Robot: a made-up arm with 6 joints.
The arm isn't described. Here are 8 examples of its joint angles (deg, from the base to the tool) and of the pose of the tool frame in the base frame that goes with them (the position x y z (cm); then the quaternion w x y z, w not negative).
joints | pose
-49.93 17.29 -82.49 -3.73 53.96 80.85 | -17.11 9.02 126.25 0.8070 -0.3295 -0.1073 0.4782
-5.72 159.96 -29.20 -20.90 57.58 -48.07 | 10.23 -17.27 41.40 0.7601 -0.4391 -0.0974 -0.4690
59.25 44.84 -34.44 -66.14 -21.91 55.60 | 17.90 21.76 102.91 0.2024 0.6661 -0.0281 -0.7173
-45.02 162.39 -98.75 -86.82 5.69 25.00 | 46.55 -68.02 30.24 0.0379 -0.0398 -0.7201 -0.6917
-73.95 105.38 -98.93 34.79 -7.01 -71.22 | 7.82 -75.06 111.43 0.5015 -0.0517 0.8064 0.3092
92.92 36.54 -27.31 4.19 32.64 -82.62 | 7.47 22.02 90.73 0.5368 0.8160 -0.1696 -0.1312
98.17 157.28 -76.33 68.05 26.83 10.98 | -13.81 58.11 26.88 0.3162 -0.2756 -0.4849 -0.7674
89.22 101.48 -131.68 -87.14 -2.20 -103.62 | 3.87 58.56 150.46 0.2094 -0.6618 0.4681 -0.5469
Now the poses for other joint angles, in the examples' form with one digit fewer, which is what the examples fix.
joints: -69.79 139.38 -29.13 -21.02 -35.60 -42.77
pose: 2.7 -39.3 37.4 0.114 0.103 0.577 0.802
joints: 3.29 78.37 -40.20 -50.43 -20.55 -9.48
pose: 47.3 -5.1 90.0 0.114 0.569 -0.594 -0.558
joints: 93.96 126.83 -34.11 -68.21 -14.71 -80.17
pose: -0.3 48.7 45.8 0.641 0.635 0.147 0.406
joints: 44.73 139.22 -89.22 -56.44 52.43 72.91
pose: 62.3 37.6 55.2 0.072 -0.074 0.698 0.709
